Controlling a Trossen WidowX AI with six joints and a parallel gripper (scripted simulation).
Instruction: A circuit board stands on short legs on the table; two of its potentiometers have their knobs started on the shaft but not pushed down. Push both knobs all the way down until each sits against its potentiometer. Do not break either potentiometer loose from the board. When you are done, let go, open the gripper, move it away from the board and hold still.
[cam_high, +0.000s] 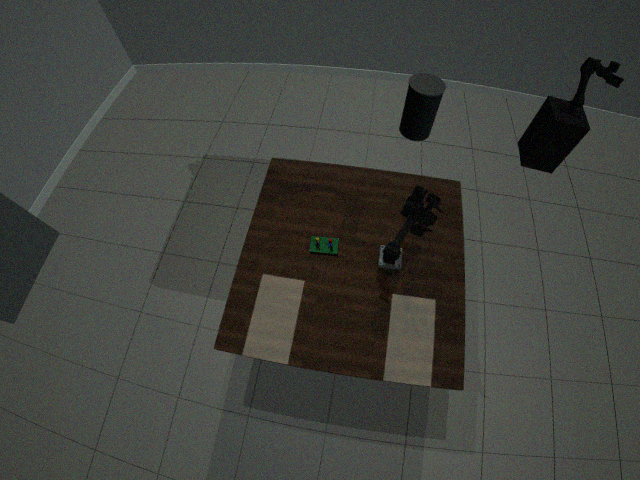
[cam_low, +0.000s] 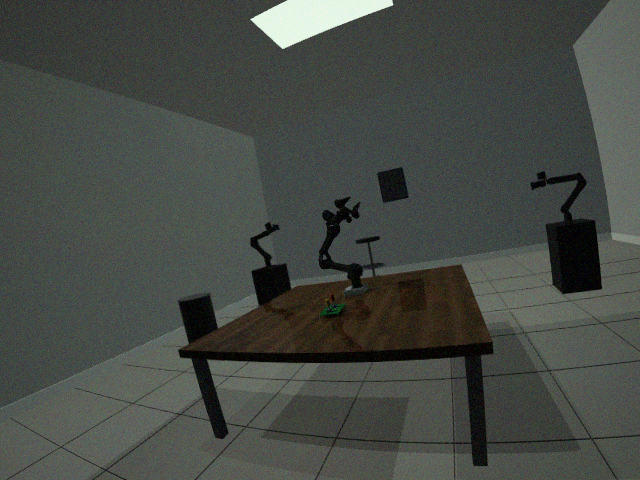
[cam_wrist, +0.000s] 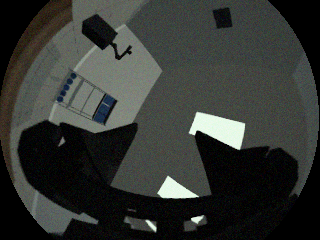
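My gripper tip is 46 cm short of the red knob, 6 cm to the left of it and 50 cm above it. The rest, counted from my gripper tip: yellow knob: 53 cm ahead, 6 cm to the right, 50 cm below.
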